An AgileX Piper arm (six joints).
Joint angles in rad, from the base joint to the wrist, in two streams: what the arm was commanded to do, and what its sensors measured. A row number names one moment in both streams.
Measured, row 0:
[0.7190 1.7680 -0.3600 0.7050 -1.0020 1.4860]
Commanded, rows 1 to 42:
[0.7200 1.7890 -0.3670 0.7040 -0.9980 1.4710]
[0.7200 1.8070 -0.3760 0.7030 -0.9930 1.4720]
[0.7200 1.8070 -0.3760 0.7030 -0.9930 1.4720]
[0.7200 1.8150 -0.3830 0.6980 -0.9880 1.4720]
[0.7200 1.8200 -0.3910 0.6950 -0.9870 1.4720]
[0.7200 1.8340 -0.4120 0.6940 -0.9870 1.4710]
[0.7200 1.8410 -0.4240 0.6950 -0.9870 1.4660]
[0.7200 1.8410 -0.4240 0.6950 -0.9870 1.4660]
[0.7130 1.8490 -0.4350 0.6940 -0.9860 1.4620]
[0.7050 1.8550 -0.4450 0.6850 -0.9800 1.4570]
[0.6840 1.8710 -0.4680 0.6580 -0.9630 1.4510]
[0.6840 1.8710 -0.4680 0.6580 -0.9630 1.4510]
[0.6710 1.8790 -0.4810 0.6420 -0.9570 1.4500]
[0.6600 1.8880 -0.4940 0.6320 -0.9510 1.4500]
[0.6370 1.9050 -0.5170 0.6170 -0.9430 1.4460]
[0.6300 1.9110 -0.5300 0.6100 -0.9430 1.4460]
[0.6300 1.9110 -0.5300 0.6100 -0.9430 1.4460]
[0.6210 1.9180 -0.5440 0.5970 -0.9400 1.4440]
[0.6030 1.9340 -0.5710 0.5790 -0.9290 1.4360]
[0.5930 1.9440 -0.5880 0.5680 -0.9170 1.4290]
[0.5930 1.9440 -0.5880 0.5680 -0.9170 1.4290]
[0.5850 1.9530 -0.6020 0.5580 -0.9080 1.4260]
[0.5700 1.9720 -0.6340 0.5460 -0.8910 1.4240]
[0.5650 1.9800 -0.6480 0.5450 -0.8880 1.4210]
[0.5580 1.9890 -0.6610 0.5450 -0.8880 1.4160]
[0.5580 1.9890 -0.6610 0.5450 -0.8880 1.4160]
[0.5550 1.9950 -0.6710 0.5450 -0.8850 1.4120]
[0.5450 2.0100 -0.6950 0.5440 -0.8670 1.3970]
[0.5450 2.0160 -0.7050 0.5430 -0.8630 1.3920]
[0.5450 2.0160 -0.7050 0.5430 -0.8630 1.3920]
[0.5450 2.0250 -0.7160 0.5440 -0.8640 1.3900]
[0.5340 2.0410 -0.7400 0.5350 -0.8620 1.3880]
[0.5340 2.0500 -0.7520 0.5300 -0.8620 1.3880]
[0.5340 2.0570 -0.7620 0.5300 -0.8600 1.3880]
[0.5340 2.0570 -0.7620 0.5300 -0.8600 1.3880]
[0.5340 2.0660 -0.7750 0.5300 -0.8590 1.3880]
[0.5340 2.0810 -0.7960 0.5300 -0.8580 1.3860]
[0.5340 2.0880 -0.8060 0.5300 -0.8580 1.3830]
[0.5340 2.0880 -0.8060 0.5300 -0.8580 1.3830]
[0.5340 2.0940 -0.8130 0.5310 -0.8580 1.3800]
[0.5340 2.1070 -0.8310 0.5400 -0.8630 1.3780]
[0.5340 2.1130 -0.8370 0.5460 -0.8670 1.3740]
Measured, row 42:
[0.5380 2.1000 -0.8130 0.5450 -0.8630 1.3940]
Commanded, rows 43 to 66:
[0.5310 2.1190 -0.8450 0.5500 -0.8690 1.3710]
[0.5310 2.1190 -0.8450 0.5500 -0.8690 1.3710]
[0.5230 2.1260 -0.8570 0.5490 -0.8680 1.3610]
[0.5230 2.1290 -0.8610 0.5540 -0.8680 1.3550]
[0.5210 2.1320 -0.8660 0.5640 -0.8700 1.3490]
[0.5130 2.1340 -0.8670 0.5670 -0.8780 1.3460]
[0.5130 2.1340 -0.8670 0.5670 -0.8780 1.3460]
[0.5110 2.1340 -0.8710 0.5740 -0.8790 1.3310]
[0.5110 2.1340 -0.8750 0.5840 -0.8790 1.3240]
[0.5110 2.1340 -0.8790 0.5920 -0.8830 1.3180]
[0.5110 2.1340 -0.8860 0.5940 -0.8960 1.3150]
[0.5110 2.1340 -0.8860 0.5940 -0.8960 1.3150]
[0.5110 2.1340 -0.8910 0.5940 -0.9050 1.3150]
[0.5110 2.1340 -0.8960 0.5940 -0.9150 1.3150]
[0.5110 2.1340 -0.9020 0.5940 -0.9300 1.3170]
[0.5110 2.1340 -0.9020 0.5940 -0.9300 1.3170]
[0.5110 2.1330 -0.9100 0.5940 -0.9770 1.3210]
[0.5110 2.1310 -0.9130 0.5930 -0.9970 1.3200]
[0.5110 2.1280 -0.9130 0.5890 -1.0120 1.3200]
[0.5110 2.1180 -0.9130 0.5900 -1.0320 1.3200]
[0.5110 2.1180 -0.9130 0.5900 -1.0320 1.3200]
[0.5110 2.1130 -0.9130 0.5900 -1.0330 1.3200]
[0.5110 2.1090 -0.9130 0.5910 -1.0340 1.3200]
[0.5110 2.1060 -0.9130 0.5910 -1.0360 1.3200]
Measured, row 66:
[0.5220 2.1390 -0.8730 0.6030 -0.8600 1.3380]
